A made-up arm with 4 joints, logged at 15 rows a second.
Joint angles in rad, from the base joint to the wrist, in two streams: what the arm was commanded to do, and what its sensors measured. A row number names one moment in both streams.
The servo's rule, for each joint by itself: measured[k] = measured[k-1] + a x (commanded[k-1-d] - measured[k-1]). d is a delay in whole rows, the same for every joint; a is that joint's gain. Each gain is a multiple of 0.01, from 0.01 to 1. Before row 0 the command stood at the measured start. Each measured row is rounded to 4 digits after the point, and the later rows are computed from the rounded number. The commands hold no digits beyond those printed.
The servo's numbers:
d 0
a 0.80 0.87 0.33 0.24
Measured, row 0: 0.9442, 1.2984, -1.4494, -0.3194
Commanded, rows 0 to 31: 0.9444, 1.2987, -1.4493, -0.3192; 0.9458, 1.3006, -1.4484, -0.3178; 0.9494, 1.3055, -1.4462, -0.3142; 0.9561, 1.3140, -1.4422, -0.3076; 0.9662, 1.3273, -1.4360, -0.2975; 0.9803, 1.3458, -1.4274, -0.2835; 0.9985, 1.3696, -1.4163, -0.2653; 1.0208, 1.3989, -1.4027, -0.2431; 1.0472, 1.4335, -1.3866, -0.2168; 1.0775, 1.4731, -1.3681, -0.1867; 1.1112, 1.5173, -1.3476, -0.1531; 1.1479, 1.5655, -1.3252, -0.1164; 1.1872, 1.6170, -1.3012, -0.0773; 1.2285, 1.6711, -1.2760, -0.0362; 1.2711, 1.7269, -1.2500, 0.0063; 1.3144, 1.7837, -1.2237, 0.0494; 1.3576, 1.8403, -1.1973, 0.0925; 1.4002, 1.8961, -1.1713, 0.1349; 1.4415, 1.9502, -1.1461, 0.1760; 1.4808, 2.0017, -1.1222, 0.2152; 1.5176, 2.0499, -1.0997, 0.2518; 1.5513, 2.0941, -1.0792, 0.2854; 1.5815, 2.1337, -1.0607, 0.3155; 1.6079, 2.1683, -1.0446, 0.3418; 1.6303, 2.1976, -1.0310, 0.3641; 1.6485, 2.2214, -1.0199, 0.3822; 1.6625, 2.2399, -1.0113, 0.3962; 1.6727, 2.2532, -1.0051, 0.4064; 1.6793, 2.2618, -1.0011, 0.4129; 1.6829, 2.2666, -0.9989, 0.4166; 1.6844, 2.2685, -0.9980, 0.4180; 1.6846, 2.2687, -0.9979, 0.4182
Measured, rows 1 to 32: 0.9444, 1.2987, -1.4494, -0.3194; 0.9455, 1.3004, -1.4491, -0.3190; 0.9486, 1.3048, -1.4481, -0.3178; 0.9546, 1.3128, -1.4462, -0.3154; 0.9639, 1.3254, -1.4428, -0.3111; 0.9770, 1.3431, -1.4377, -0.3045; 0.9942, 1.3662, -1.4306, -0.2951; 1.0155, 1.3946, -1.4214, -0.2826; 1.0409, 1.4284, -1.4099, -0.2668; 1.0702, 1.4673, -1.3961, -0.2476; 1.1030, 1.5108, -1.3801, -0.2249; 1.1389, 1.5584, -1.3620, -0.1989; 1.1775, 1.6094, -1.3419, -0.1697; 1.2183, 1.6631, -1.3202, -0.1377; 1.2605, 1.7186, -1.2970, -0.1031; 1.3036, 1.7752, -1.2728, -0.0665; 1.3468, 1.8318, -1.2479, -0.0283; 1.3895, 1.8877, -1.2226, 0.0109; 1.4311, 1.9421, -1.1974, 0.0505; 1.4709, 1.9940, -1.1726, 0.0900; 1.5083, 2.0426, -1.1485, 0.1288; 1.5427, 2.0874, -1.1256, 0.1664; 1.5737, 2.1277, -1.1042, 0.2022; 1.6011, 2.1630, -1.0845, 0.2357; 1.6245, 2.1931, -1.0668, 0.2665; 1.6437, 2.2177, -1.0513, 0.2943; 1.6587, 2.2370, -1.0381, 0.3188; 1.6699, 2.2511, -1.0272, 0.3398; 1.6774, 2.2604, -1.0186, 0.3573; 1.6818, 2.2658, -1.0121, 0.3715; 1.6839, 2.2681, -1.0074, 0.3827; 1.6845, 2.2686, -1.0043, 0.3912
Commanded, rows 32 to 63: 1.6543, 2.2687, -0.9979, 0.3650; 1.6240, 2.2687, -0.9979, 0.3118; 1.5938, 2.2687, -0.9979, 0.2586; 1.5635, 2.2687, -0.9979, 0.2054; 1.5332, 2.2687, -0.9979, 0.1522; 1.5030, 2.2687, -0.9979, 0.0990; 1.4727, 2.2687, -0.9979, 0.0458; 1.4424, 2.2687, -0.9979, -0.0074; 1.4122, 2.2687, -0.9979, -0.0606; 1.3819, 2.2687, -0.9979, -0.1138; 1.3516, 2.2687, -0.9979, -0.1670; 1.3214, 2.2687, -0.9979, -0.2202; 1.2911, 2.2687, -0.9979, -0.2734; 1.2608, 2.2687, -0.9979, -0.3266; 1.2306, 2.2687, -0.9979, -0.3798; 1.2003, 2.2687, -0.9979, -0.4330; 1.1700, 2.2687, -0.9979, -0.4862; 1.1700, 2.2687, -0.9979, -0.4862; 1.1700, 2.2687, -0.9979, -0.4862; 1.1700, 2.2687, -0.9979, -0.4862; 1.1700, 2.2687, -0.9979, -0.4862; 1.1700, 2.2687, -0.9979, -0.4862; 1.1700, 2.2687, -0.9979, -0.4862; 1.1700, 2.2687, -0.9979, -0.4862; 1.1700, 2.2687, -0.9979, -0.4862; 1.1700, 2.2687, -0.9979, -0.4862; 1.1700, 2.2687, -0.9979, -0.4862; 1.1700, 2.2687, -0.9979, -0.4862; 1.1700, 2.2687, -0.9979, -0.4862; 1.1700, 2.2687, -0.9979, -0.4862; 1.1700, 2.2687, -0.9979, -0.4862; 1.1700, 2.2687, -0.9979, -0.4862
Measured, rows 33 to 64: 1.6603, 2.2687, -1.0022, 0.3849; 1.6313, 2.2687, -1.0008, 0.3674; 1.6013, 2.2687, -0.9998, 0.3413; 1.5711, 2.2687, -0.9992, 0.3087; 1.5408, 2.2687, -0.9988, 0.2711; 1.5106, 2.2687, -0.9985, 0.2298; 1.4803, 2.2687, -0.9983, 0.1856; 1.4500, 2.2687, -0.9982, 0.1393; 1.4198, 2.2687, -0.9981, 0.0913; 1.3895, 2.2687, -0.9980, 0.0421; 1.3592, 2.2687, -0.9980, -0.0081; 1.3290, 2.2687, -0.9980, -0.0590; 1.2987, 2.2687, -0.9980, -0.1105; 1.2684, 2.2687, -0.9980, -0.1624; 1.2382, 2.2687, -0.9980, -0.2146; 1.2079, 2.2687, -0.9980, -0.2670; 1.1776, 2.2687, -0.9980, -0.3196; 1.1715, 2.2687, -0.9980, -0.3596; 1.1703, 2.2687, -0.9980, -0.3900; 1.1701, 2.2687, -0.9980, -0.4131; 1.1700, 2.2687, -0.9980, -0.4306; 1.1700, 2.2687, -0.9980, -0.4439; 1.1700, 2.2687, -0.9980, -0.4541; 1.1700, 2.2687, -0.9980, -0.4618; 1.1700, 2.2687, -0.9980, -0.4677; 1.1700, 2.2687, -0.9980, -0.4721; 1.1700, 2.2687, -0.9980, -0.4755; 1.1700, 2.2687, -0.9980, -0.4781; 1.1700, 2.2687, -0.9980, -0.4800; 1.1700, 2.2687, -0.9980, -0.4815; 1.1700, 2.2687, -0.9980, -0.4826; 1.1700, 2.2687, -0.9980, -0.4835
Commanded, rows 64 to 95: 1.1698, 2.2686, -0.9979, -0.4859; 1.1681, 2.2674, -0.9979, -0.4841; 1.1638, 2.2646, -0.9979, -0.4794; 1.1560, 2.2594, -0.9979, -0.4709; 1.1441, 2.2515, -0.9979, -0.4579; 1.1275, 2.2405, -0.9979, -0.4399; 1.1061, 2.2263, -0.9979, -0.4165; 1.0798, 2.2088, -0.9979, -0.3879; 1.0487, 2.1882, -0.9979, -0.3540; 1.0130, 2.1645, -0.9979, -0.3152; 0.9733, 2.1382, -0.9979, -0.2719; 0.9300, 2.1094, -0.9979, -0.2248; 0.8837, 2.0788, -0.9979, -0.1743; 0.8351, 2.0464, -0.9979, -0.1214; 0.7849, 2.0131, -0.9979, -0.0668; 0.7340, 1.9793, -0.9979, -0.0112; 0.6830, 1.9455, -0.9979, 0.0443; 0.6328, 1.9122, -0.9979, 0.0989; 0.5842, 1.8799, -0.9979, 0.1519; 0.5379, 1.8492, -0.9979, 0.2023; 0.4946, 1.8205, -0.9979, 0.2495; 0.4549, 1.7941, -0.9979, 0.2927; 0.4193, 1.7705, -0.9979, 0.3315; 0.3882, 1.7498, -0.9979, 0.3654; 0.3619, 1.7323, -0.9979, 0.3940; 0.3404, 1.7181, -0.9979, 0.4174; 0.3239, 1.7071, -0.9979, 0.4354; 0.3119, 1.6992, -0.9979, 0.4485; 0.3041, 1.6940, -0.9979, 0.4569; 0.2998, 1.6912, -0.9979, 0.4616; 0.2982, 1.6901, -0.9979, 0.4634; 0.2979, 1.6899, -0.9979, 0.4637
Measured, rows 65 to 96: 1.1698, 2.2686, -0.9980, -0.4841; 1.1684, 2.2676, -0.9980, -0.4841; 1.1647, 2.2650, -0.9980, -0.4830; 1.1577, 2.2601, -0.9980, -0.4801; 1.1468, 2.2526, -0.9980, -0.4748; 1.1314, 2.2421, -0.9980, -0.4664; 1.1112, 2.2284, -0.9980, -0.4544; 1.0861, 2.2113, -0.9980, -0.4384; 1.0562, 2.1912, -0.9980, -0.4181; 1.0216, 2.1680, -0.9980, -0.3934; 0.9830, 2.1421, -0.9980, -0.3642; 0.9406, 2.1137, -0.9980, -0.3307; 0.8951, 2.0833, -0.9980, -0.2932; 0.8471, 2.0512, -0.9980, -0.2520; 0.7973, 2.0181, -0.9980, -0.2076; 0.7467, 1.9843, -0.9980, -0.1605; 0.6957, 1.9505, -0.9980, -0.1113; 0.6454, 1.9172, -0.9980, -0.0609; 0.5964, 1.8847, -0.9980, -0.0098; 0.5496, 1.8538, -0.9980, 0.0411; 0.5056, 1.8248, -0.9980, 0.0911; 0.4650, 1.7981, -0.9980, 0.1395; 0.4284, 1.7741, -0.9980, 0.1856; 0.3962, 1.7530, -0.9980, 0.2288; 0.3688, 1.7350, -0.9980, 0.2684; 0.3461, 1.7203, -0.9980, 0.3042; 0.3283, 1.7088, -0.9980, 0.3357; 0.3152, 1.7004, -0.9980, 0.3628; 0.3063, 1.6948, -0.9980, 0.3854; 0.3011, 1.6917, -0.9980, 0.4037; 0.2988, 1.6903, -0.9980, 0.4180; 0.2981, 1.6900, -0.9980, 0.4290
